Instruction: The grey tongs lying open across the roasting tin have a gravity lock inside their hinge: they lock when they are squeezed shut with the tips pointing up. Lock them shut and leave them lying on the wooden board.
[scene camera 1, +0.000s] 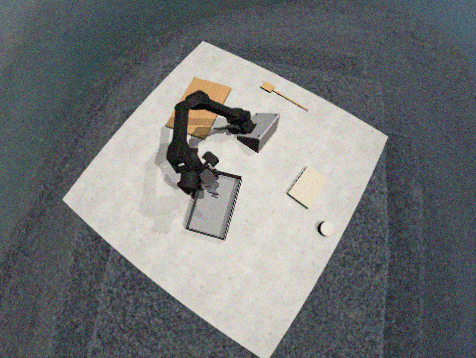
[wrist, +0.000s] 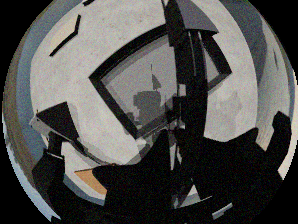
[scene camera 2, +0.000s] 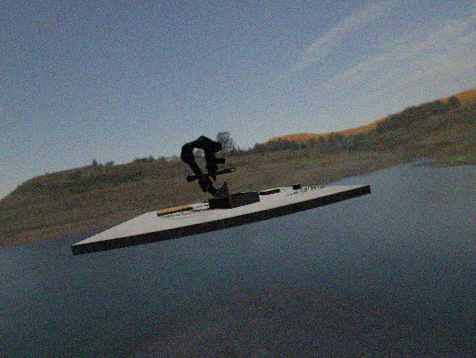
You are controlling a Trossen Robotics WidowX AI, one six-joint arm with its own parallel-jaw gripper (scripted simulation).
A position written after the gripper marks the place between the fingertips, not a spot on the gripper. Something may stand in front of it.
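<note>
Pale square block (scene camera 1: 309,185). Wooden board (scene camera 1: 218,92). Roasting tin (wrist: 137,82). The gripper (wrist: 170,131).
</note>
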